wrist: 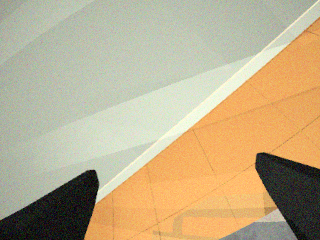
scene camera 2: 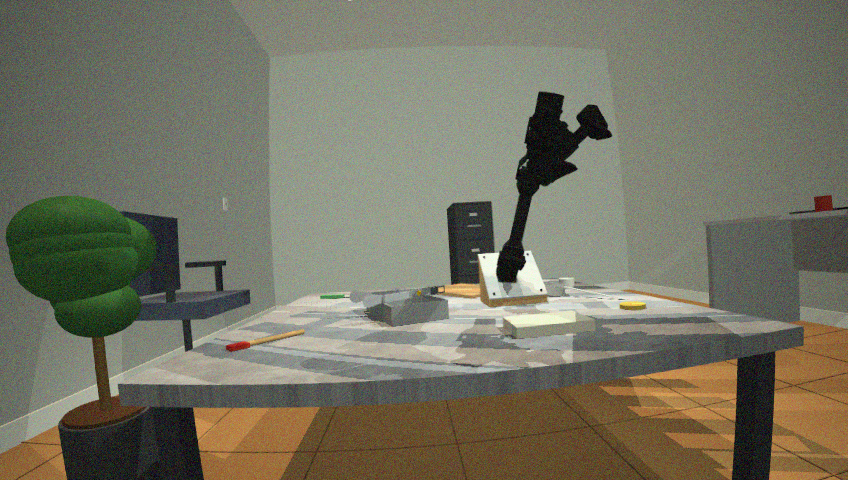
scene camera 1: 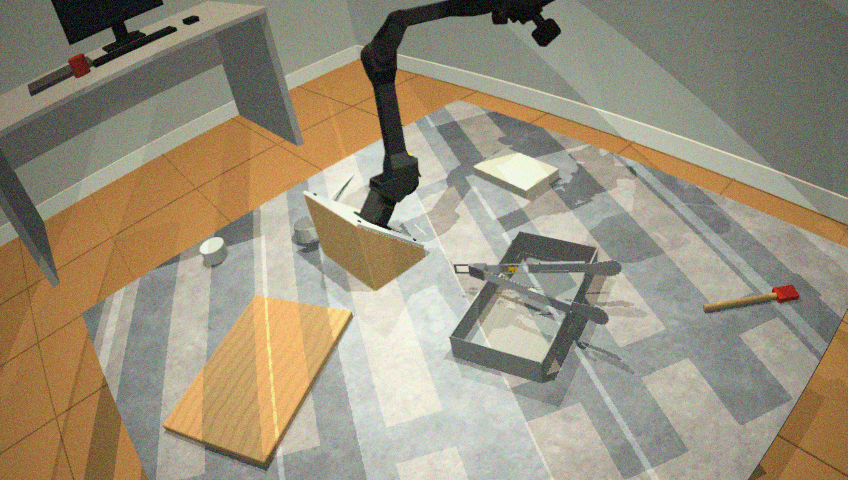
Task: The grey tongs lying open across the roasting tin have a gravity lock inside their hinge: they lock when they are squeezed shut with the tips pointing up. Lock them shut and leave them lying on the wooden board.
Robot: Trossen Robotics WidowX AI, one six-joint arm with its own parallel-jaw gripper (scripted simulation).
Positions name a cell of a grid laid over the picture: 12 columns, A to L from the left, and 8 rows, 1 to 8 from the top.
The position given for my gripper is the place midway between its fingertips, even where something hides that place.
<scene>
My gripper (scene camera 2: I3) is open and holds nothing. Also in view: a cream block (scene camera 1: H3) and a grey roasting tin (scene camera 1: H6).
My gripper shows as well in the wrist view (wrist: G6). The grey roasting tin shows as well in scene camera 2 (scene camera 2: G6). The wrist view does not show the cream block: it is out of frame.
</scene>
